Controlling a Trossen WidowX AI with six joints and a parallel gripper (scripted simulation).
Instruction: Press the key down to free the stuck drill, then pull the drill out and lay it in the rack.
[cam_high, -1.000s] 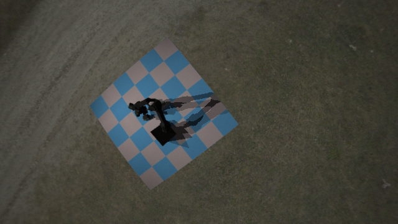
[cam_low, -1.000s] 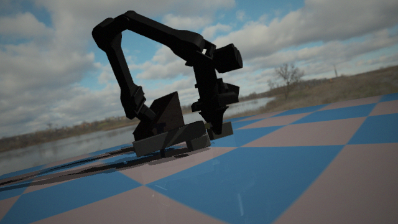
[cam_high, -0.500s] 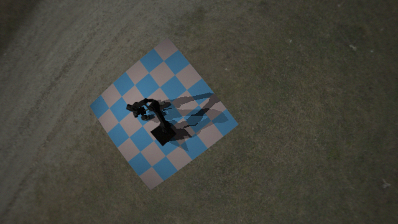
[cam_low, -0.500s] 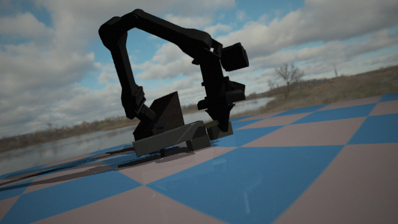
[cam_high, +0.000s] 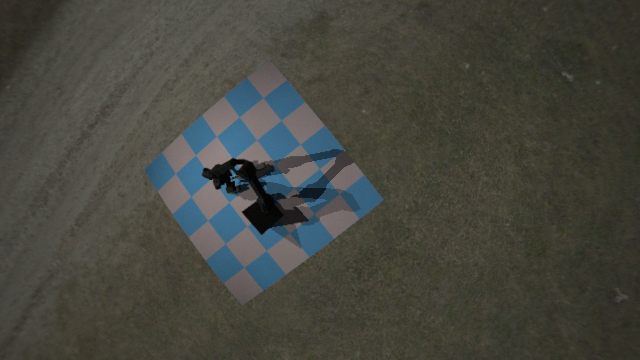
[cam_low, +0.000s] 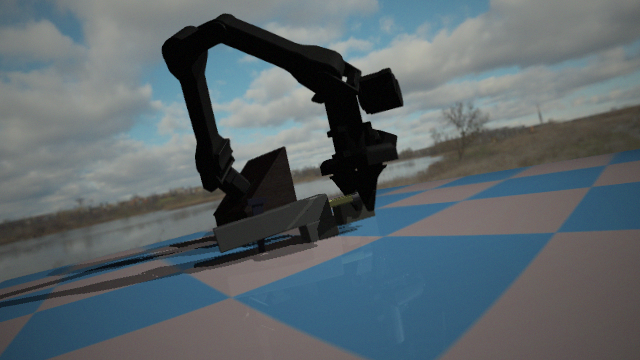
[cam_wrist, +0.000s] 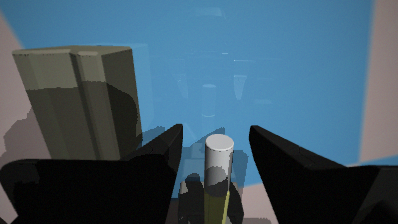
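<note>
The yellow drill lies 5 cm to the right of my gripper tip, 3 cm above it and 2 cm behind it. From my gripper tip the other things lie so: small dark blue key: 17 cm to the right, 6 cm behind, 3 cm above; then long grey housing: 14 cm to the right, 5 cm behind, 1 cm above.
</note>
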